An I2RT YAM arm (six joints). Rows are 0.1 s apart.
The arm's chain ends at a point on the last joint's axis. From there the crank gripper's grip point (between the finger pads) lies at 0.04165 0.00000 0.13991 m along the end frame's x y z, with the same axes.
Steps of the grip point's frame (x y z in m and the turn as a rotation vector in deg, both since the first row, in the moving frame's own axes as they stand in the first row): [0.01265 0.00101 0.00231 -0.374 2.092 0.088]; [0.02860 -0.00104 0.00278 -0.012 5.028 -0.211]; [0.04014 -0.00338 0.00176 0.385 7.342 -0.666]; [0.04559 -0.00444 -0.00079 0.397 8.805 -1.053]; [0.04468 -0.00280 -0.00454 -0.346 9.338 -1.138]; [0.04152 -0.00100 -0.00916 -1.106 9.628 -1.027]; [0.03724 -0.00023 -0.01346 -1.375 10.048 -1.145]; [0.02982 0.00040 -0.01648 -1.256 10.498 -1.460]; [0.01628 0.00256 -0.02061 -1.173 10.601 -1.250]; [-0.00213 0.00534 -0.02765 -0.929 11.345 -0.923]
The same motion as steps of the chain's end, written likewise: [0.00757 0.00003 0.00393 -0.374 2.092 0.088]; [0.01650 -0.00089 0.00697 -0.012 5.028 -0.211]; [0.02261 -0.00187 0.00823 0.385 7.342 -0.666]; [0.02468 -0.00254 0.00724 0.397 8.805 -1.053]; [0.02253 -0.00257 0.00407 -0.346 9.338 -1.138]; [0.01869 -0.00267 -0.00021 -1.106 9.628 -1.027]; [0.01345 -0.00241 -0.00402 -1.375 10.048 -1.145]; [0.00500 -0.00119 -0.00653 -1.256 10.498 -1.460]; [-0.00877 0.00098 -0.01054 -1.173 10.601 -1.250]; [-0.02885 0.00404 -0.01671 -0.929 11.345 -0.923]
